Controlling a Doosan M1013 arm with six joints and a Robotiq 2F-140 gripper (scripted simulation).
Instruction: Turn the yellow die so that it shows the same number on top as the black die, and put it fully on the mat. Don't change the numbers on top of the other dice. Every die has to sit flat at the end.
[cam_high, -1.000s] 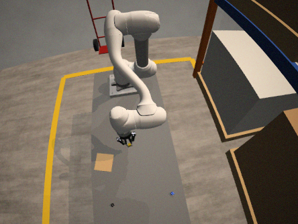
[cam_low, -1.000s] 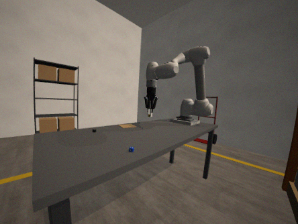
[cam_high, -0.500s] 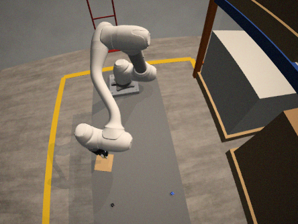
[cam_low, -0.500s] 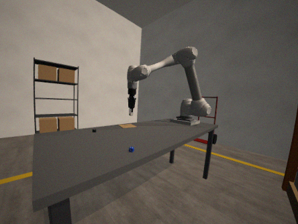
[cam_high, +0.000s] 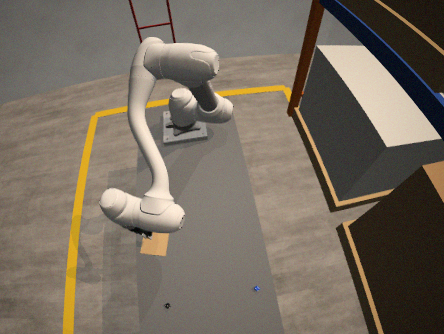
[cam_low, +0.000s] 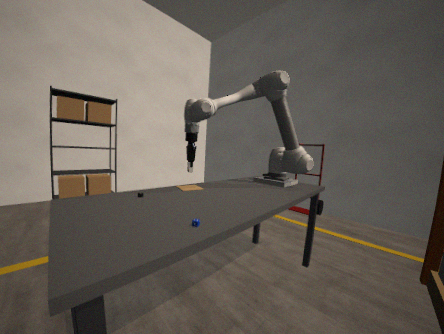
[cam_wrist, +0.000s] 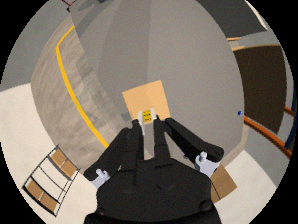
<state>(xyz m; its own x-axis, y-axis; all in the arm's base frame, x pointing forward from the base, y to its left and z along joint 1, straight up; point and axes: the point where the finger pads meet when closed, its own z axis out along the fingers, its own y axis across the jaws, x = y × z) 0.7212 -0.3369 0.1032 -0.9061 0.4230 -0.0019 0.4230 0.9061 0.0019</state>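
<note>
Right now the tan mat is 14 cm below my hand. The rest, counted from my hand: blue die (38 cm ahead, 43 cm to the left, 13 cm below); then black die (34 cm ahead, 1 cm to the right, 13 cm below); then yellow die (2 cm below).
</note>
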